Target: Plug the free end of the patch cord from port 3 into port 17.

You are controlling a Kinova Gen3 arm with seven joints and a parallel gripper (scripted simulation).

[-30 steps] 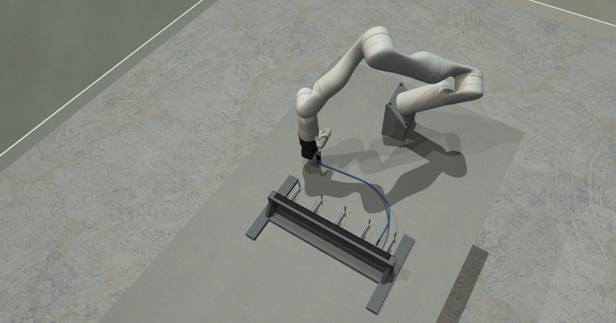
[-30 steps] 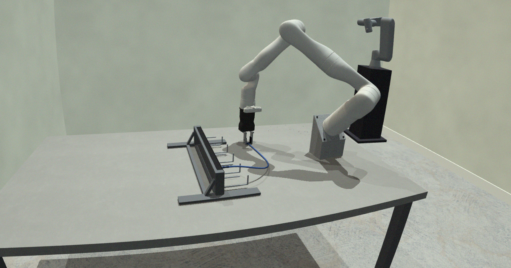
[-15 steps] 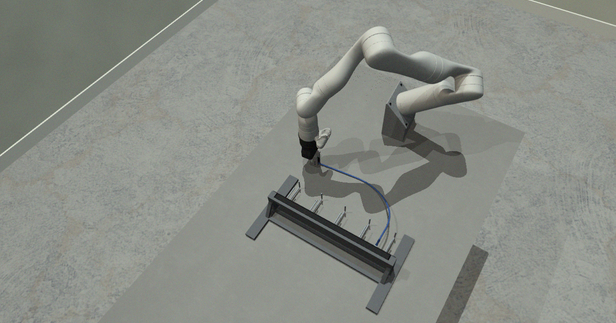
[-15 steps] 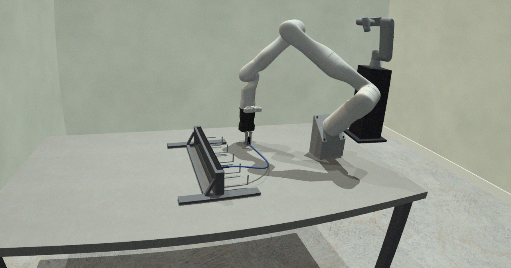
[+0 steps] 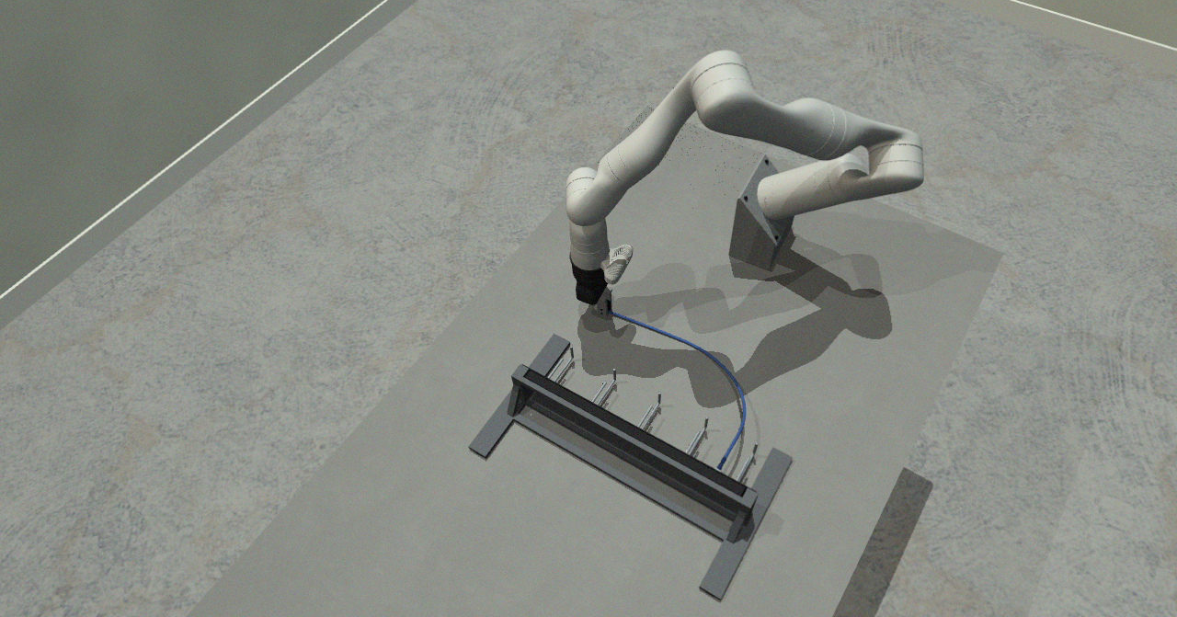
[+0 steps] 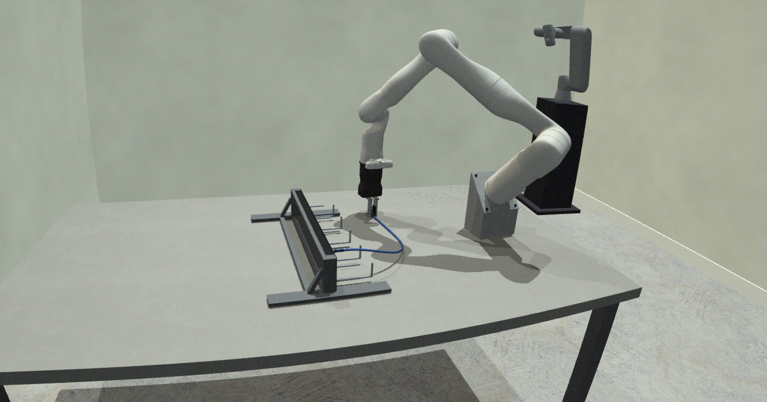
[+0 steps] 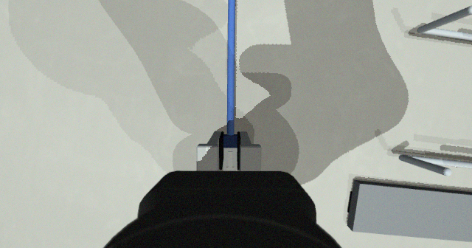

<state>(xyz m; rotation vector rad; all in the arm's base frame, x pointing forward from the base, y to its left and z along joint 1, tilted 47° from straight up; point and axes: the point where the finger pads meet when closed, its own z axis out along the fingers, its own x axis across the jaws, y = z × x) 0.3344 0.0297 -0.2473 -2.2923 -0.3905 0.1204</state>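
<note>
My gripper is now 10 mm to the left of the plug and 10 mm above it.
</note>
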